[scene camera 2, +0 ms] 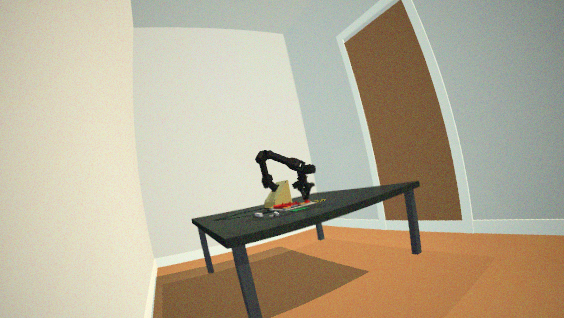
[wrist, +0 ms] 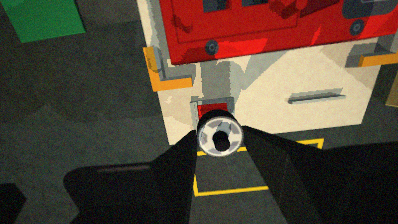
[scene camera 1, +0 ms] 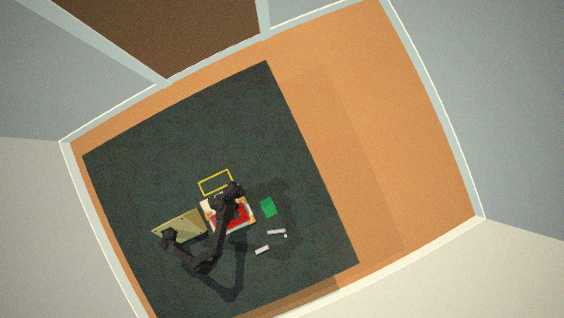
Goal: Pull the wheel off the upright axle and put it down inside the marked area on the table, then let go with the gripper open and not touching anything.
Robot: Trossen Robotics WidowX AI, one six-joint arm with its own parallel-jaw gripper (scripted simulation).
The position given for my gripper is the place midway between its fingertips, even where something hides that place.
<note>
I see my gripper (wrist: 218,132) and a red plate (wrist: 191,39).
</note>
